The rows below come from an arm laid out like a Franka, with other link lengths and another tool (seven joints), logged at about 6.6 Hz.
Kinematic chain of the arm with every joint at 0, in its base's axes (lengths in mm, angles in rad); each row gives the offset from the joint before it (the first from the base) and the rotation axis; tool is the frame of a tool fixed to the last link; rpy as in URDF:
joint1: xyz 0 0 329.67 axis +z
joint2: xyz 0 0 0 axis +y
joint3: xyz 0 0 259.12 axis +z
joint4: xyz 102.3 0 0 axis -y
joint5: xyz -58.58 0 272.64 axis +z
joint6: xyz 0 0 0 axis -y
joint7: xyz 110 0 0 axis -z
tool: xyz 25 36 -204.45 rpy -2.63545 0 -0.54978
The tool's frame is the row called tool.
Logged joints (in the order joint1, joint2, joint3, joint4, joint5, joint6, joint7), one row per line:
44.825 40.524 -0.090 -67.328 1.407 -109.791 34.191
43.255 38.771 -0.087 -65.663 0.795 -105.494 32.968
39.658 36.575 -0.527 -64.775 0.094 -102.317 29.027
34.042 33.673 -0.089 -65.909 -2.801 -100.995 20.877
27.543 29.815 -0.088 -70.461 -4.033 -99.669 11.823
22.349 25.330 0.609 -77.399 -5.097 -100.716 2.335
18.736 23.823 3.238 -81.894 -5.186 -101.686 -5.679
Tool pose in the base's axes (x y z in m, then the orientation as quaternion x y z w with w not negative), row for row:
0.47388 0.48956 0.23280 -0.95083 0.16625 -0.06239 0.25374
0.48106 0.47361 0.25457 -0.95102 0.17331 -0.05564 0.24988
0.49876 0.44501 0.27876 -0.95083 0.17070 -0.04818 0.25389
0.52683 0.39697 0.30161 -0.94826 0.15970 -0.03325 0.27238
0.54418 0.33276 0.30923 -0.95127 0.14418 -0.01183 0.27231
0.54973 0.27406 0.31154 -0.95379 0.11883 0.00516 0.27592
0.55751 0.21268 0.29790 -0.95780 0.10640 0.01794 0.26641
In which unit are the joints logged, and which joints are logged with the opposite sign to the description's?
The joints are logged in degrees. Opposite sign: joint3, joint5, joint6.
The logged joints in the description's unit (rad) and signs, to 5 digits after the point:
0.78234 0.70728 0.00157 -1.17510 -0.02456 1.91621 0.59675
0.75494 0.67668 0.00152 -1.14604 -0.01388 1.84122 0.57540
0.69216 0.63835 0.00920 -1.13054 -0.00164 1.78577 0.50662
0.59414 0.58770 0.00155 -1.15033 0.04889 1.76270 0.36437
0.48072 0.52037 0.00154 -1.22978 0.07039 1.73955 0.20635
0.39006 0.44209 -0.01063 -1.35087 0.08896 1.75783 0.04075
0.32700 0.41579 -0.05651 -1.42932 0.09051 1.77476 -0.09912

